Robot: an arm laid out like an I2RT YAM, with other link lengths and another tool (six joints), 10 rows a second.
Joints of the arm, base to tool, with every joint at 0 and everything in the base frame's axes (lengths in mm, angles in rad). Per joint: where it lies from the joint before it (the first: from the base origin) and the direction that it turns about. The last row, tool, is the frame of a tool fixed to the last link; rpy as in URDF.
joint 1: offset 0 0 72.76 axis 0 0 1
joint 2: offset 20.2 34.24 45.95 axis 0 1 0
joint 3: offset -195.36 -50.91 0 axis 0 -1 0
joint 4: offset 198.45 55.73 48.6 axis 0 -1 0
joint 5: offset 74.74 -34.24 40.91 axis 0 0 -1
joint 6: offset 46.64 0 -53.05 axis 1 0 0
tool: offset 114 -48 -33 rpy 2.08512 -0.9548 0.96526
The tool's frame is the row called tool.
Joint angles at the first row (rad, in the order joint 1, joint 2, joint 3, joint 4, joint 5, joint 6):
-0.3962, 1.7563, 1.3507, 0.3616, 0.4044, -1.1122
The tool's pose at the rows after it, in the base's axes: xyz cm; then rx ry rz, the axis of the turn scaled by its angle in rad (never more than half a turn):
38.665 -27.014 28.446 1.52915 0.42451 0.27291
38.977 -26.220 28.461 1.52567 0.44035 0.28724
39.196 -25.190 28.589 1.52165 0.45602 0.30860
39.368 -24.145 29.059 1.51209 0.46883 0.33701
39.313 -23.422 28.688 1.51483 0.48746 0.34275
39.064 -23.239 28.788 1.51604 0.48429 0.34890
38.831 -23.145 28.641 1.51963 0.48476 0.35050
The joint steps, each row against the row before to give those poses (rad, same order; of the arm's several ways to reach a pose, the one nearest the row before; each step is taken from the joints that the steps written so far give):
0.0117, -0.0035, -0.0043, 0.0004, 0.0025, -0.0018
0.0183, -0.0107, -0.0112, 0.0000, -0.0012, -0.0006
0.0226, -0.0211, -0.0193, 0.0000, -0.0012, 0.0023
0.0216, -0.0252, -0.0151, 0.0000, -0.0056, 0.0013
0.0150, -0.0210, -0.0312, 0.0000, 0.0000, 0.0005
0.0028, -0.0161, -0.0138, 0.0000, 0.0008, 0.0048
0.0005, -0.0125, -0.0169, 0.0015, -0.0005, 0.0038

